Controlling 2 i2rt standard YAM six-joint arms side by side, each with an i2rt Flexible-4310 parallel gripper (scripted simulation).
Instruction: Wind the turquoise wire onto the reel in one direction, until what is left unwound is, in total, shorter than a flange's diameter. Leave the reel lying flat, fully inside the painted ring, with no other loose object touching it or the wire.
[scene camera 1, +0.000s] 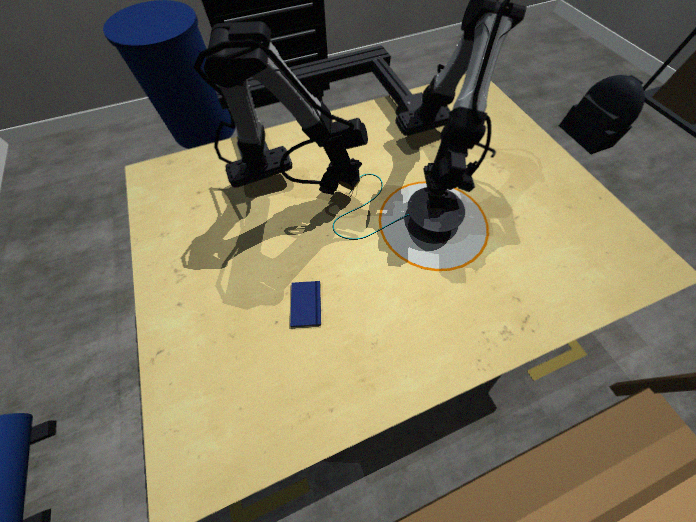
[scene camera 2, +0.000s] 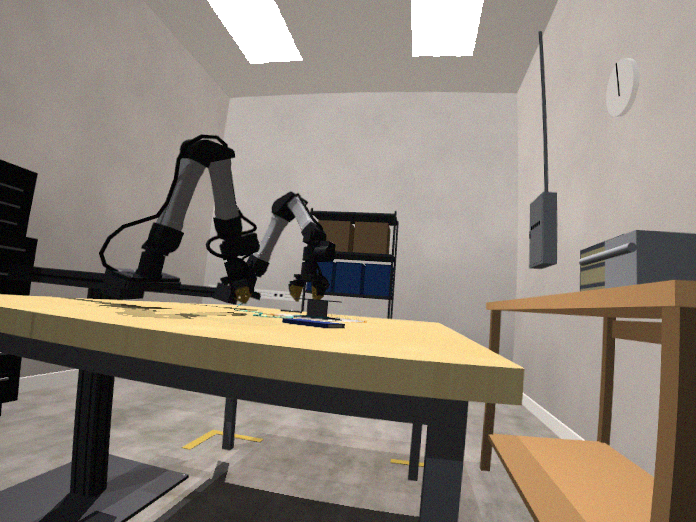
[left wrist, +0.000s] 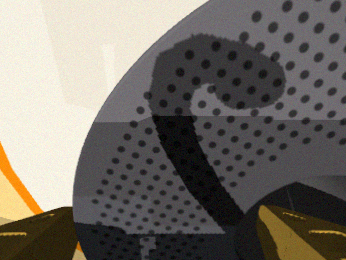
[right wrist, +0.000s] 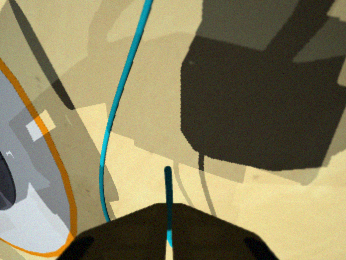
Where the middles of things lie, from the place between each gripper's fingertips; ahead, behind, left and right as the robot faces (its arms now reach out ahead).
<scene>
My left hand (scene camera 2: 305, 302) is 5 cm short of the dark grey reel (scene camera 1: 419, 206), 3 cm above it and 2 cm to the left of it. The rest, counted from my left hand: blue notebook (scene camera 1: 305, 296) 47 cm to the right, 16 cm ahead, 6 cm below.
My right gripper (scene camera 1: 353, 189) is now 19 cm short of the dark grey reel, 19 cm to the right of it and 1 cm above it. From my right hand the other things lie so: blue notebook (31 cm ahead, 26 cm to the right, 3 cm below).
</scene>
